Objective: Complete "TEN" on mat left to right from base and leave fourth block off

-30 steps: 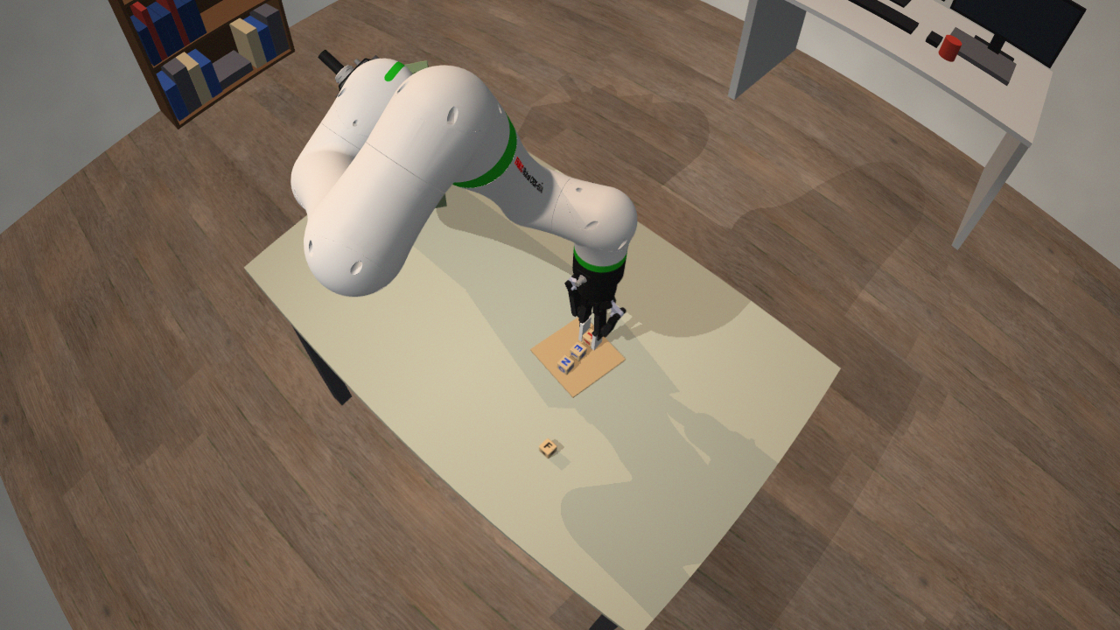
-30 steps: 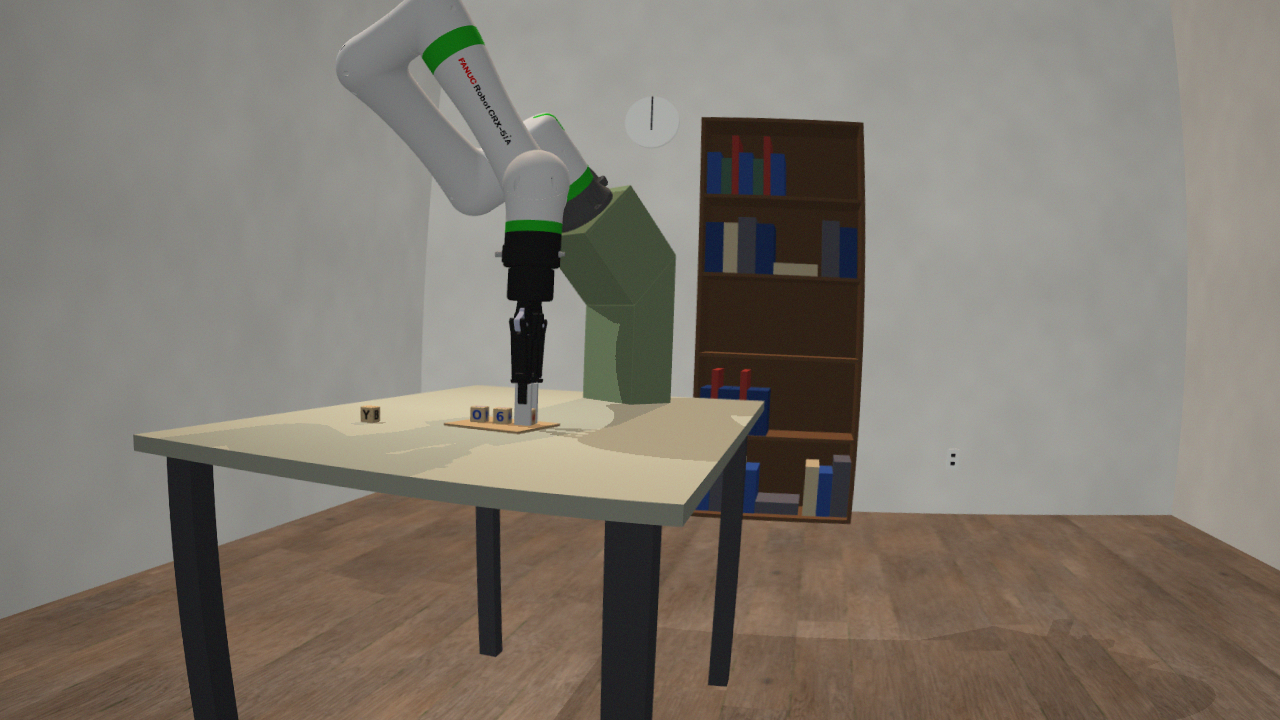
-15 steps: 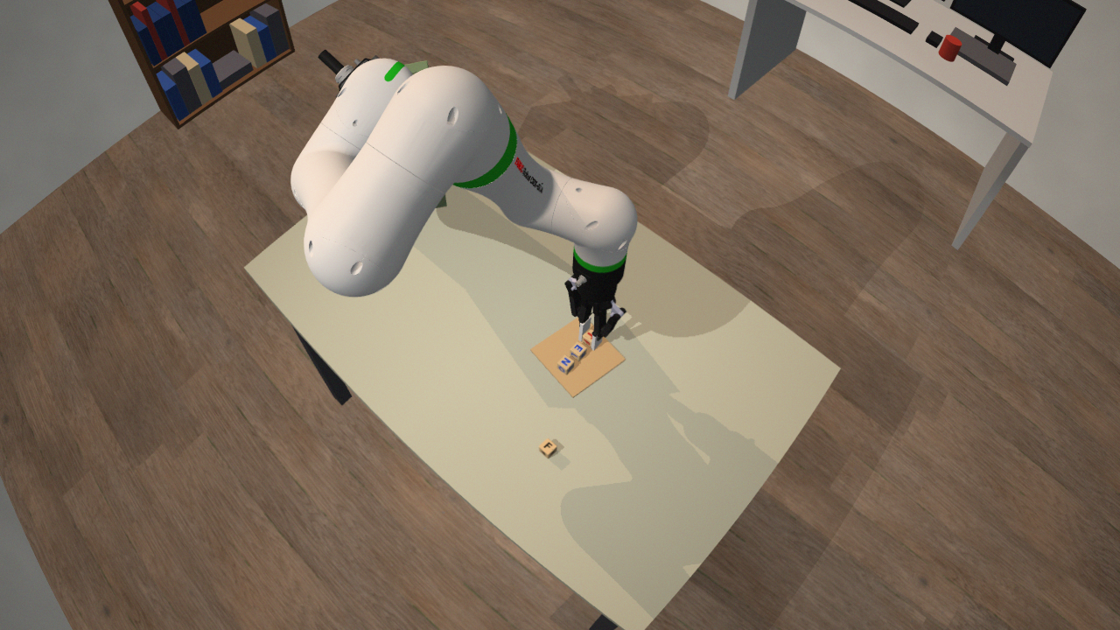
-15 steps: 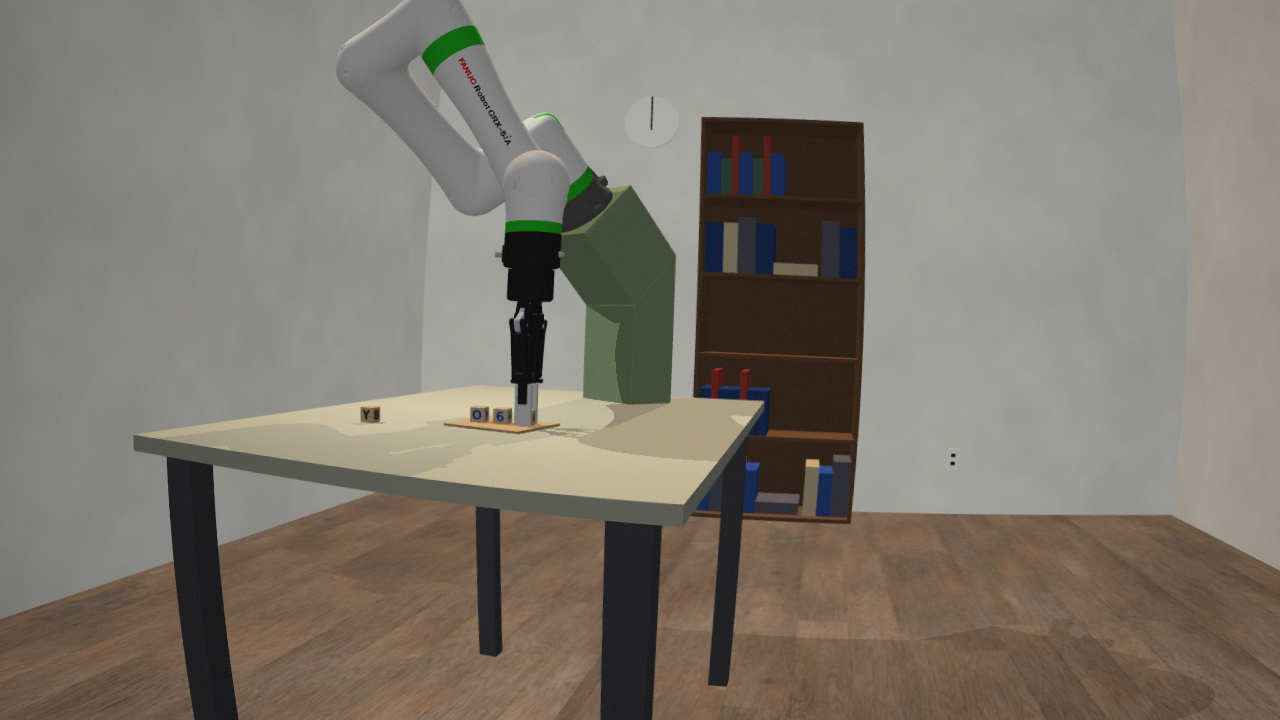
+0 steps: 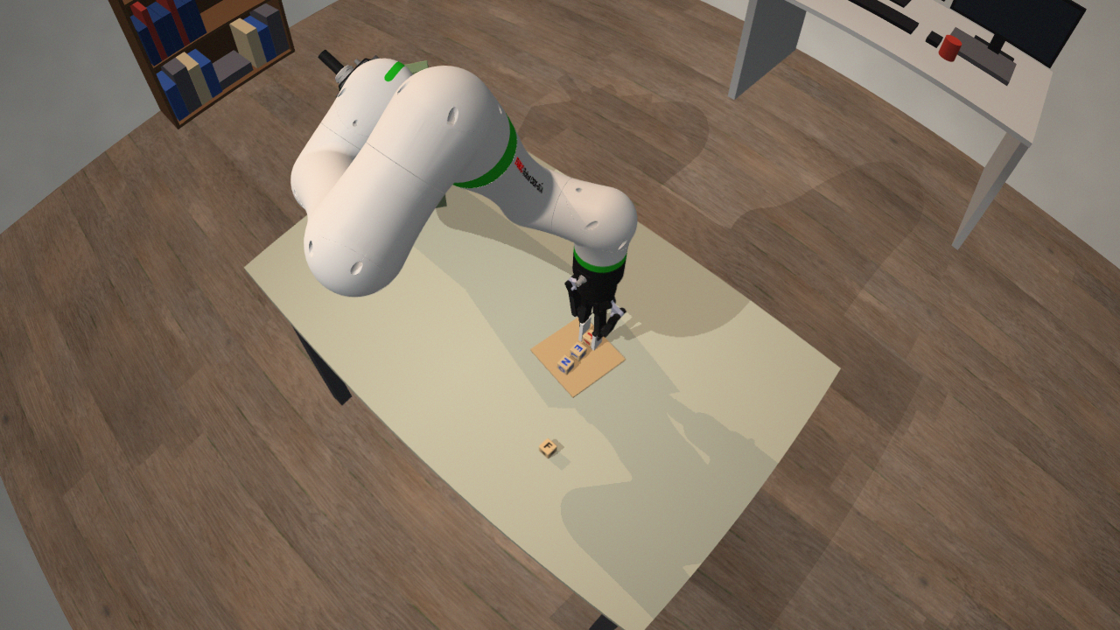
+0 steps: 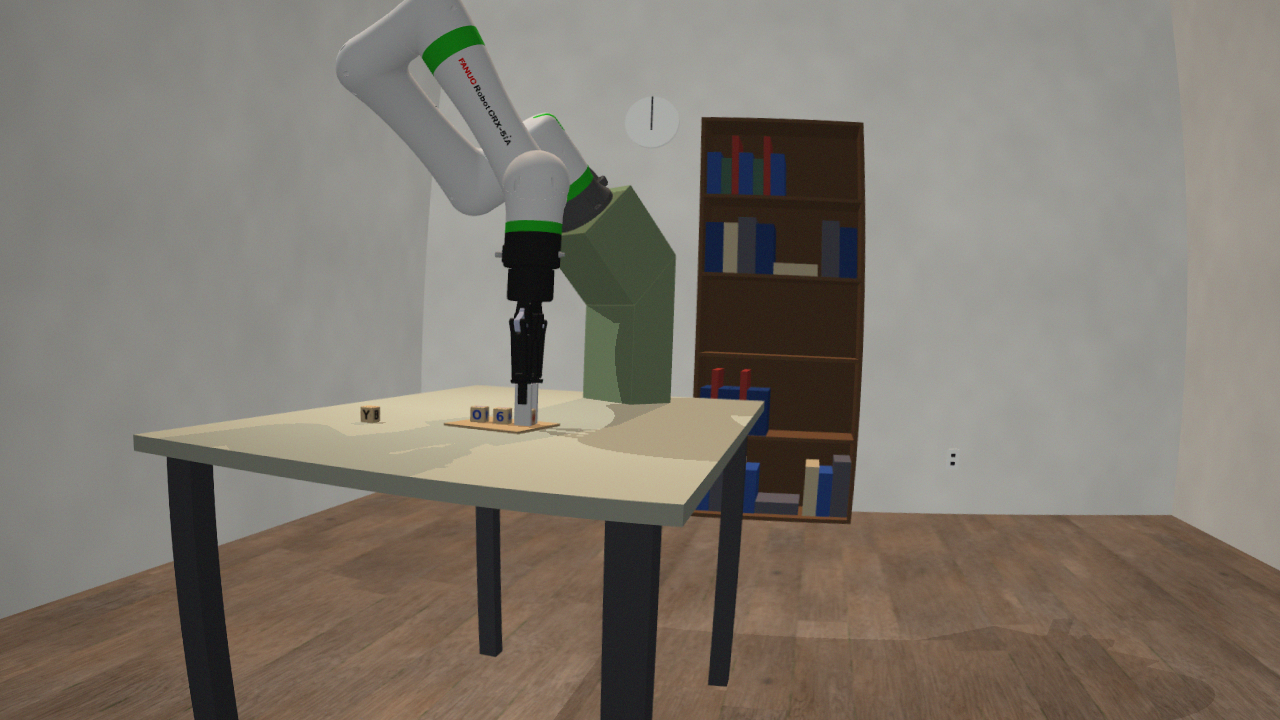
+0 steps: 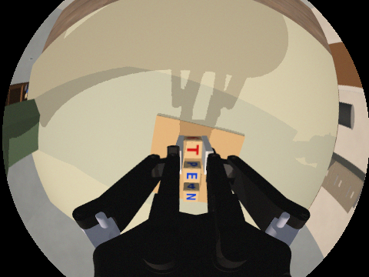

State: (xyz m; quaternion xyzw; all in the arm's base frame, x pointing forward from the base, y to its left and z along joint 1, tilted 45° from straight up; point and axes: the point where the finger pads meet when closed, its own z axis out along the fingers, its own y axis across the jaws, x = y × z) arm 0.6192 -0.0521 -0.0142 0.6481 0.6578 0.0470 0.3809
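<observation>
My hand is 4 cm to the left of the mat, 4 cm above it and 1 cm past it.
</observation>
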